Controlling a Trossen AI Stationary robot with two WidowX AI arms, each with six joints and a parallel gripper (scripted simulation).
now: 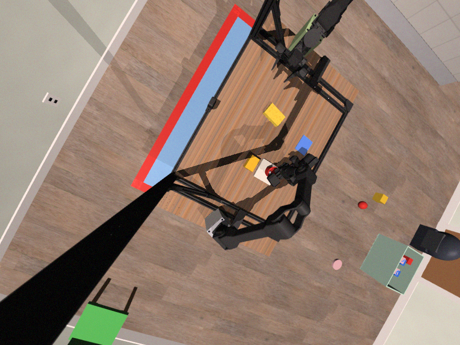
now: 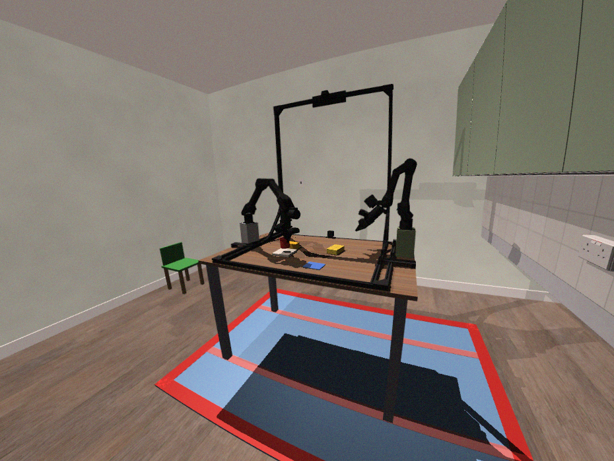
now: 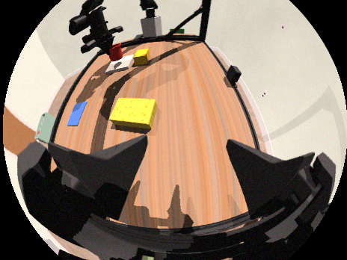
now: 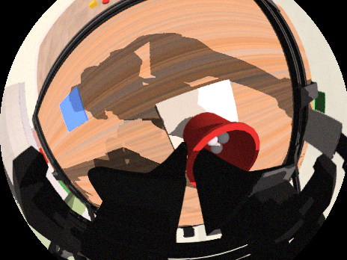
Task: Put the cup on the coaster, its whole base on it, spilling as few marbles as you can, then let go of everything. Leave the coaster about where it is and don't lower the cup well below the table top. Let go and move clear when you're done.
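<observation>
My right hand is 40 mm above the red cup, 20 mm to the left of it and 10 mm past it. From my right hand the other things lie so: white coaster (110 mm below, 30 mm to the right, 10 mm behind); blue coaster (220 mm to the left, 140 mm ahead, 110 mm below); yellow block (130 mm behind, 90 mm below, 20 mm to the right).
</observation>
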